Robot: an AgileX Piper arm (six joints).
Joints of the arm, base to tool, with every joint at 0 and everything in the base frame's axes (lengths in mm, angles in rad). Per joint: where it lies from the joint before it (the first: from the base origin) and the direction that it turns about. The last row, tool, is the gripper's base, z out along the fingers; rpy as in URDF.
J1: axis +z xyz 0 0 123
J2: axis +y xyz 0 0 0
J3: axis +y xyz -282.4 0 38.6
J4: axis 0.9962 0 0.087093 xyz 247.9 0 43.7
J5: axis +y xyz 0 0 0
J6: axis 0.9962 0 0.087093 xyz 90.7 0 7.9
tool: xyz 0 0 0 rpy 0 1.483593 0
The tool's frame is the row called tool.
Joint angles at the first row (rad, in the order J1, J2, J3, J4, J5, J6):
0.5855 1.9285 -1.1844 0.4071 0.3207 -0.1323
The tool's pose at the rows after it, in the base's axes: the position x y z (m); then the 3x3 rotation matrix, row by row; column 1 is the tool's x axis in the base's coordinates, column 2 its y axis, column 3 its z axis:
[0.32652 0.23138 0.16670], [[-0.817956 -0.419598 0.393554], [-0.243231 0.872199 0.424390], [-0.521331 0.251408 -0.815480]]
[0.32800 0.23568 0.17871], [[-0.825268 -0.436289 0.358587], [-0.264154 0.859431 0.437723], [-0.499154 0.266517 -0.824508]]
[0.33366 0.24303 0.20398], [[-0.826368 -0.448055 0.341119], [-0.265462 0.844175 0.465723], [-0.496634 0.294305 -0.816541]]
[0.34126 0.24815 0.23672], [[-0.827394 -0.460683 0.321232], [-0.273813 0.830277 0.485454], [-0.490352 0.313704 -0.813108]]
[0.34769 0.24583 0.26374], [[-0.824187 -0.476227 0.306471], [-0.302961 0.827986 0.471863], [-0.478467 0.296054 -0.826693]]
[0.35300 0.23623 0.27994], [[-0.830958 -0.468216 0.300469], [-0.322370 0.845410 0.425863], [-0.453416 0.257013 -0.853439]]
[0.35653 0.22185 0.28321], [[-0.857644 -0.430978 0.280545], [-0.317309 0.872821 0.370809], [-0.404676 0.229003 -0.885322]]
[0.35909 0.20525 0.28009], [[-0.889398 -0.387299 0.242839], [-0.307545 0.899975 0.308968], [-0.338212 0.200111 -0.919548]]
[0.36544 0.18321 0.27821], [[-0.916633 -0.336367 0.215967], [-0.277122 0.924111 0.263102], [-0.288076 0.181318 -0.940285]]
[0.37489 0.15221 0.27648], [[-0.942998 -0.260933 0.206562], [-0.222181 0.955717 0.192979], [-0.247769 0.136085 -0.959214]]
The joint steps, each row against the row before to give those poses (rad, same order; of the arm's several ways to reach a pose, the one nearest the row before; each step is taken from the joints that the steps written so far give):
0.0000 0.0003 -0.0131 0.0018 0.0290 0.0000
0.0000 -0.0058 -0.0497 -0.0009 0.0838 0.0000
-0.0001 -0.0100 -0.0925 -0.0055 0.1013 0.0237
-0.0065 -0.0050 -0.1287 -0.0233 0.1376 0.0381
-0.0136 0.0000 -0.1147 -0.0488 0.1344 0.0297
-0.0202 0.0000 -0.0746 -0.0643 0.1080 0.0354
-0.0283 -0.0020 -0.0215 -0.0449 0.0782 0.0342
-0.0329 0.0000 0.0001 -0.0368 0.0735 0.0252
-0.0523 0.0000 0.0000 -0.0187 0.0553 0.0071
-0.0701 0.0000 0.0000 -0.0486 0.0457 0.0195

